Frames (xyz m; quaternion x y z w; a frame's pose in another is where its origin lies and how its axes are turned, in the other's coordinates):
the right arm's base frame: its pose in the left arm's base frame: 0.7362 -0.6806 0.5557 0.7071 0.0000 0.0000 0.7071
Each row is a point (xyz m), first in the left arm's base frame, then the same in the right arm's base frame.
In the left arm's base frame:
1: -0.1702 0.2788 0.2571
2: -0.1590 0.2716 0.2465
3: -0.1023 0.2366 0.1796
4: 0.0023 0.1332 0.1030
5: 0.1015 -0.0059 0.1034
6: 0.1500 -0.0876 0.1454
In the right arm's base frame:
1: -0.9064 -0.2986 -0.9594
2: -0.8952 -0.3092 -0.9522
3: -0.8385 -0.3761 -0.9172
4: -0.7339 -0.4527 -0.8138
5: -0.6347 -0.4523 -0.6747
6: -0.5862 -0.4103 -0.5930

